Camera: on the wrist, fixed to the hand. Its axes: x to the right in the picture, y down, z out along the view.
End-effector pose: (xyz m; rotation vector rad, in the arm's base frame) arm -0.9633 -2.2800 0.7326 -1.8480 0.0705 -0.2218
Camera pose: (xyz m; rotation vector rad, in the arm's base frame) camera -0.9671 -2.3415 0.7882 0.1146 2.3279 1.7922
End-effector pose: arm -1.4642 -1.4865 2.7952 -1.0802 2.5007 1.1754
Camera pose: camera -1.4388 -1.5622 2.8179 -2.1611 -0.9219 -0.2086
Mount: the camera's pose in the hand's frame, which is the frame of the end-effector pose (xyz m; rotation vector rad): 0.0127 -0.0358 -0.0738 -0.0298 0.0377 -3.1315
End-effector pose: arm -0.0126 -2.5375 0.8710 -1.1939 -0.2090 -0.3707
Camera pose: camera -0.0174 -2.6199 0.8800 -0.2534 1.5509 2.3091
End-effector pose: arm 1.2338 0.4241 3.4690 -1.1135 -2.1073 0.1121
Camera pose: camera 1.2525 0.3930 3.5437 2.4791 -1.3197 -1.1613
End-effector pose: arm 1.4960 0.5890 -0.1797 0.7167 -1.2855 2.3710
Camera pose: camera 1.4848 0.6712 -0.1823 0.9348 0.5165 -0.3624
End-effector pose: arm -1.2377 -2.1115 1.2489 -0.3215 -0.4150 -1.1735
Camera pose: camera -1.2562 -2.1680 1.1910 -0.4553 0.3229 1.9156
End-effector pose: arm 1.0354 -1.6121 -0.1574 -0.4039 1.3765 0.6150
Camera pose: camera 1.0009 -1.6824 -0.1850 -1.7003 -0.4662 -1.8998
